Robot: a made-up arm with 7 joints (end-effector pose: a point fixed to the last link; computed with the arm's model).
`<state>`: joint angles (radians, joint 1 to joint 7).
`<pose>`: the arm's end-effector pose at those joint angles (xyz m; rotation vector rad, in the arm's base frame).
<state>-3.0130 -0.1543 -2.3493 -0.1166 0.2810 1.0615 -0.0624</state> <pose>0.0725 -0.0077 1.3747 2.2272 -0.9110 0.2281</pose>
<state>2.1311 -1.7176 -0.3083 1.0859 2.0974 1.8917 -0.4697</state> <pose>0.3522 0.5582 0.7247 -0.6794 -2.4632 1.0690</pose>
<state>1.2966 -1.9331 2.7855 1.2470 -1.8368 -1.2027 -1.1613</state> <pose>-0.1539 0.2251 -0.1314 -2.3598 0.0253 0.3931</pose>
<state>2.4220 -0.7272 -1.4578 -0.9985 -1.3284 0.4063 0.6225</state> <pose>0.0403 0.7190 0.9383 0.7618 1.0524 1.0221</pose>
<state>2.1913 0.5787 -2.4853 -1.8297 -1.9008 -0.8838 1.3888</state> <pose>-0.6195 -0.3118 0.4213 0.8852 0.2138 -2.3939</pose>
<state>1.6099 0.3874 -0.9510 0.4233 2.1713 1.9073 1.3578</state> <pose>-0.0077 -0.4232 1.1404 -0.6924 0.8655 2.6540</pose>
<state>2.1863 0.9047 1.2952 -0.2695 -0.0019 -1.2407 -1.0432</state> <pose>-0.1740 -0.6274 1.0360 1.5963 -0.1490 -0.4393</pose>
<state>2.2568 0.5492 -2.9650 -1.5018 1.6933 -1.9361 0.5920</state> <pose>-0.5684 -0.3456 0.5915 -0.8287 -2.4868 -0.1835</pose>
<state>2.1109 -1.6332 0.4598 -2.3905 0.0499 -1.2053 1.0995</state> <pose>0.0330 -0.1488 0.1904 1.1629 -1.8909 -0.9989</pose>
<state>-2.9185 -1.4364 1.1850 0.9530 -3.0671 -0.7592 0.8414</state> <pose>0.6541 0.3199 0.7342 0.2639 0.0182 1.1181</pose>
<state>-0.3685 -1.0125 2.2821 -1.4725 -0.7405 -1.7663 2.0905</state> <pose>-0.3091 0.3462 0.8744 2.0872 1.7299 -1.5138</pose>
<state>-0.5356 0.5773 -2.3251 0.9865 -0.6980 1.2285 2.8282</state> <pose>-0.1040 0.2747 1.0971 0.3825 -0.9160 -2.8857</pose>
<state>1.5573 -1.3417 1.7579 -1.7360 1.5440 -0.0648 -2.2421</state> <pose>0.5469 0.1925 0.6570 -0.9314 -0.2033 -0.7536</pose>
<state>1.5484 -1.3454 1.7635 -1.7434 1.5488 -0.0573 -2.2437</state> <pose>0.5438 0.1936 0.6578 -0.9364 -0.2026 -0.7495</pose>
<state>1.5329 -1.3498 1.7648 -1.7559 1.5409 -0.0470 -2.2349</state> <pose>0.5394 0.1962 0.6545 -0.9409 -0.1956 -0.7388</pose>
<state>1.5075 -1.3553 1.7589 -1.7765 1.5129 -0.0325 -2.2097</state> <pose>0.5331 0.2008 0.6446 -0.9449 -0.1787 -0.7178</pose>
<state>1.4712 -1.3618 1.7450 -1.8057 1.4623 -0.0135 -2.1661</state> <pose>0.5244 0.2077 0.6276 -0.9485 -0.1522 -0.6845</pose>
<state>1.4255 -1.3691 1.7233 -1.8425 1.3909 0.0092 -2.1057</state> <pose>0.5133 0.2164 0.6043 -0.9526 -0.1186 -0.6395</pose>
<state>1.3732 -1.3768 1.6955 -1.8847 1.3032 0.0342 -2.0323</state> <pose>0.4996 0.2261 0.5766 -0.9576 -0.0818 -0.5855</pose>
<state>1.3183 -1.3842 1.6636 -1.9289 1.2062 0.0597 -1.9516</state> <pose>0.4841 0.2358 0.5470 -0.9636 -0.0463 -0.5265</pose>
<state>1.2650 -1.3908 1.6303 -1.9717 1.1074 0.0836 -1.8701</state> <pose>0.4678 0.2447 0.5181 -0.9698 -0.0155 -0.4680</pose>
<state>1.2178 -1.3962 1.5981 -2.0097 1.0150 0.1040 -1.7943</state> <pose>0.4524 0.2518 0.4921 -0.9759 0.0092 -0.4155</pose>
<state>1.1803 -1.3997 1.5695 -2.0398 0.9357 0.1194 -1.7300</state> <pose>0.4394 0.2572 0.4707 -0.9805 0.0277 -0.3731</pose>
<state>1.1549 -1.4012 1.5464 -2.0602 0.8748 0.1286 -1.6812</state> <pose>0.4300 0.2607 0.4548 -0.9831 0.0409 -0.3437</pose>
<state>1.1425 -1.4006 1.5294 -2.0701 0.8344 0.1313 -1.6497</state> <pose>0.4249 0.2629 0.4442 -0.9834 0.0504 -0.3277</pose>
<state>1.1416 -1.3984 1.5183 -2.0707 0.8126 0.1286 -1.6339</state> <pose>0.4237 0.2640 0.4383 -0.9815 0.0572 -0.3234</pose>
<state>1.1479 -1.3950 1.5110 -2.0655 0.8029 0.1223 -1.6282</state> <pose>0.4251 0.2644 0.4354 -0.9780 0.0625 -0.3264</pose>
